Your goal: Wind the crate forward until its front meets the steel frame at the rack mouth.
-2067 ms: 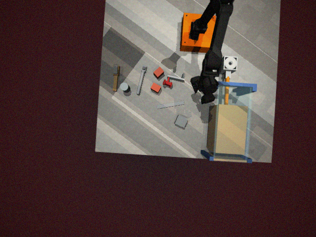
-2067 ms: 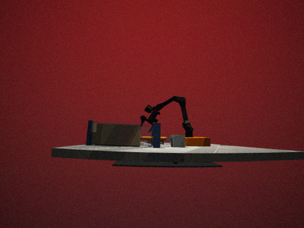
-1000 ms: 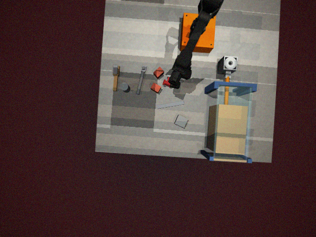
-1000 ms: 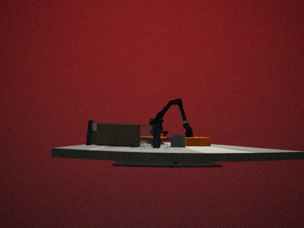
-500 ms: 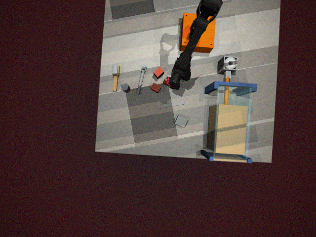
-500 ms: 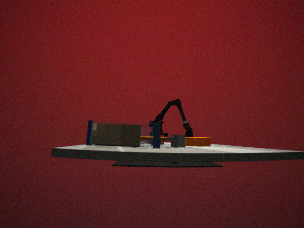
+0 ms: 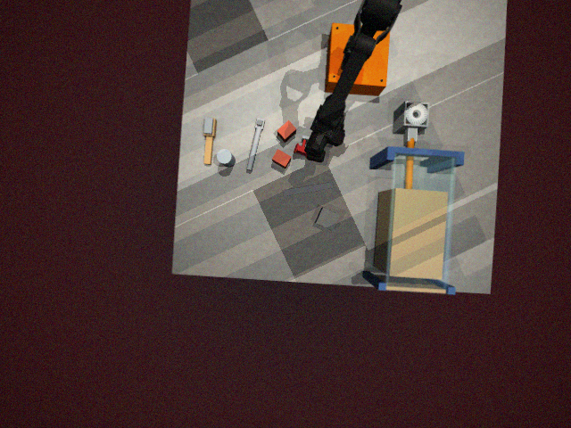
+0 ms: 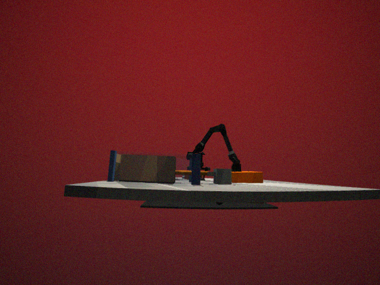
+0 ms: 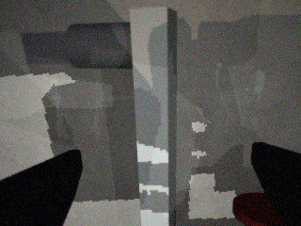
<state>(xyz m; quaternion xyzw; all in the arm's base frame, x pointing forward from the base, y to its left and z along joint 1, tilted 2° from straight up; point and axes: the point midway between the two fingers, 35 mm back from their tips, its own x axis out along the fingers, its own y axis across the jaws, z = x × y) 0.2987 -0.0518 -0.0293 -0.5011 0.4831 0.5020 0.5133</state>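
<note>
The grey crank handle lies 10 mm to the right of my gripper tip and 10 mm above it. Round my gripper tip: red knob 50 mm to the right, 30 mm ahead, 10 mm above; then flat grey bar 190 mm ahead, 10 mm to the left, 10 mm below; then grey block 290 mm ahead, 100 mm to the left, 10 mm above.
</note>
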